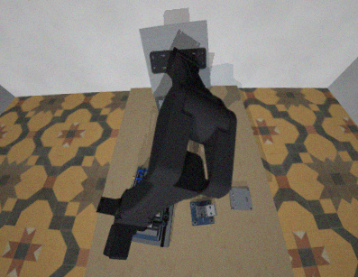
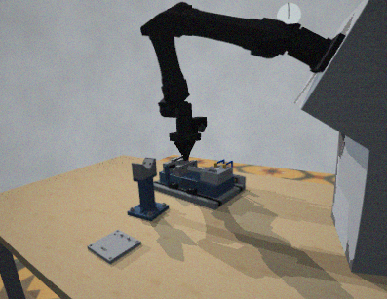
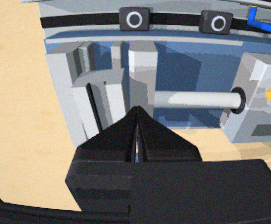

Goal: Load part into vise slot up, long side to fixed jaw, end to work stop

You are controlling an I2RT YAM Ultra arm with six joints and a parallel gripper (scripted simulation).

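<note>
Right now my hand is 30 mm short of the part and 10 mm above it. From my hand the other things lie so: fixed jaw 60 mm ahead, 10 mm to the right, 30 mm below; then moving jaw 30 mm below; then work stop 40 mm ahead, 40 mm to the left, 20 mm below.
</note>
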